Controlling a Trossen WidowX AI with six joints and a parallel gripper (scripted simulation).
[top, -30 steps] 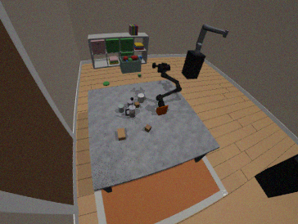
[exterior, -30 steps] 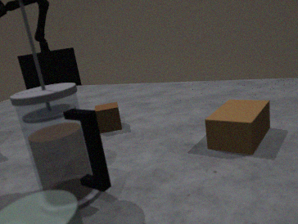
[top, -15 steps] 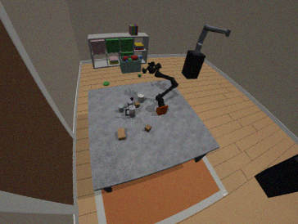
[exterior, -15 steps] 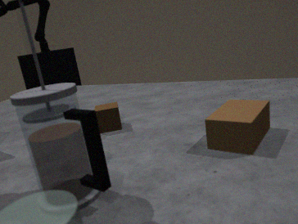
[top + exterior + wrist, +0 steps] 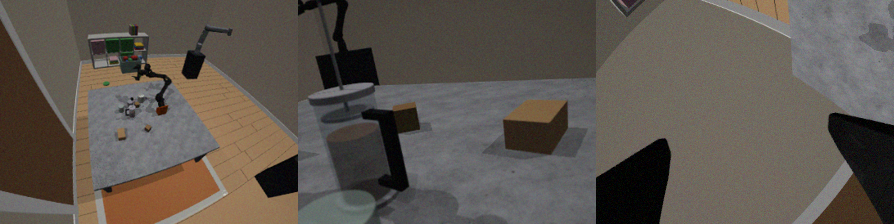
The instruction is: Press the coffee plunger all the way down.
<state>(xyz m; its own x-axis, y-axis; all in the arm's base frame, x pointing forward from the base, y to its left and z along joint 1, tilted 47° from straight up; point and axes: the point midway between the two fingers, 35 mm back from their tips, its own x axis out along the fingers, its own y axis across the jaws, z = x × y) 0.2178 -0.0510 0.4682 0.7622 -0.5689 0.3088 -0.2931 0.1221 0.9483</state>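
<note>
The coffee press lies 400 mm to the left of my gripper tip, 200 mm below it and 90 mm ahead of it. The rest, counted from my gripper tip: pale green cup 290 mm to the left, 290 mm below, 180 mm ahead.
</note>
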